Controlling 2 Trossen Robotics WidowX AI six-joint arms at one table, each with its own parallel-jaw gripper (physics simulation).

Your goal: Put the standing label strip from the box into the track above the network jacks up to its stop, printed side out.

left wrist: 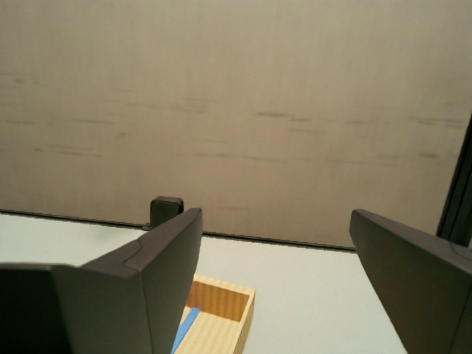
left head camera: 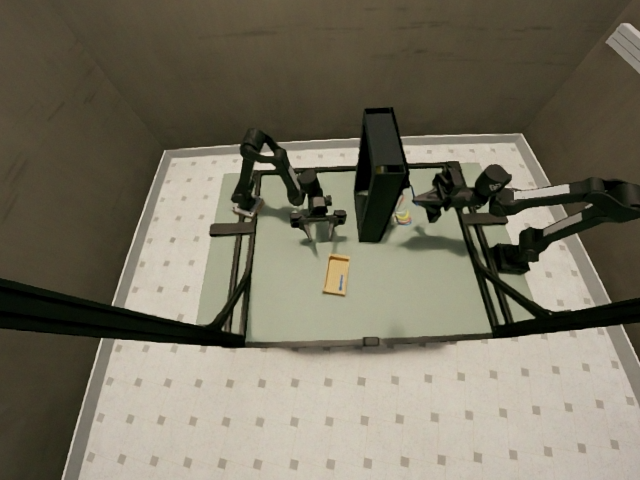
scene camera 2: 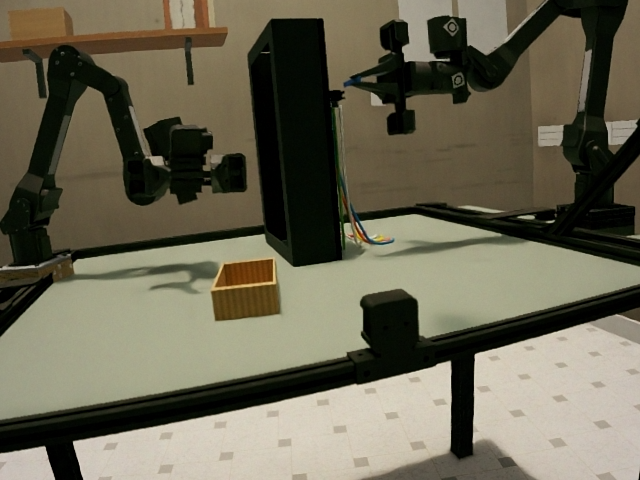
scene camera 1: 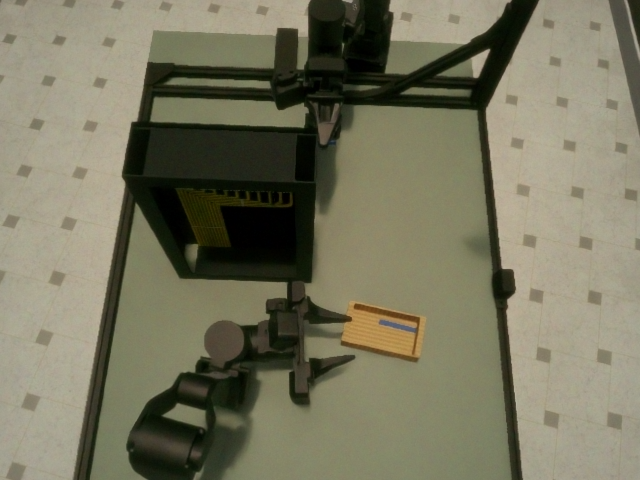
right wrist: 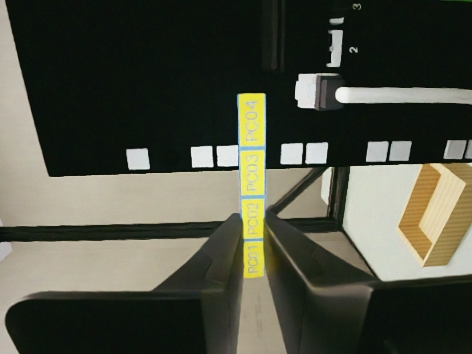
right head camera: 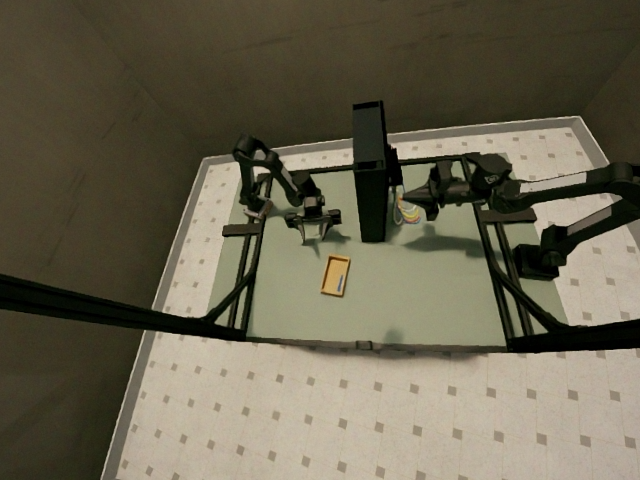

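Where they show: left gripper, between the fingertips: [left wrist: 275, 219] [left head camera: 320, 240] [scene camera 2: 191, 173] [scene camera 1: 353, 337] [right head camera: 313, 240]; right gripper, between the fingertips: [left head camera: 412, 200] [scene camera 2: 350, 80] [scene camera 1: 323, 147] [right wrist: 251, 222] [right head camera: 402, 197]; left arm's base, origin of its link: [left head camera: 246, 203] [scene camera 2: 33, 261] [right head camera: 256, 205]; right arm's base, origin of its link: [left head camera: 514, 256] [scene camera 2: 594, 205] [scene camera 1: 367, 42] [right head camera: 539, 259].
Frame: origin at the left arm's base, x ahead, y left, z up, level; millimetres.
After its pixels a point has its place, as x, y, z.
My right gripper [left head camera: 415, 200] @(608, 42, 258) [scene camera 1: 324, 143] @(608, 42, 258) is shut on a standing label strip [right wrist: 251, 172] @(606, 68, 259) [scene camera 2: 351, 81] @(609, 59, 259), lettered PC01 to PC04 on yellow, with blue edges. The printed side faces the right wrist camera. The strip's far end points at the black rack [scene camera 2: 305, 155] @(527, 19, 143) [right wrist: 150, 75]; scene camera 2 shows a gap between them. In the right wrist view a dark raised bar [right wrist: 271, 35] @(582, 105, 251), possibly the track, lies beside the jacks [right wrist: 335, 47] @(557, 93, 220). My left gripper [left head camera: 321, 239] @(383, -114, 135) [left wrist: 275, 219] @(383, -114, 135) is open and empty, behind the wooden box [scene camera 1: 382, 351] @(420, -169, -13) [scene camera 2: 247, 302] @(473, -226, -19). A blue strip [scene camera 1: 397, 326] @(481, -178, -33) [left wrist: 186, 330] @(479, -185, -33) lies in the box.
A white cable with a dark plug [right wrist: 330, 92] @(581, 84, 227) sits in a jack beside the strip's far end. Coloured cables [left head camera: 403, 217] @(634, 170, -34) [scene camera 2: 356, 222] @(600, 135, 9) hang down the rack's right side to the table. A black block [scene camera 1: 504, 283] @(624, -329, 17) [scene camera 2: 390, 320] @(636, -347, -2) stands on the front table edge.
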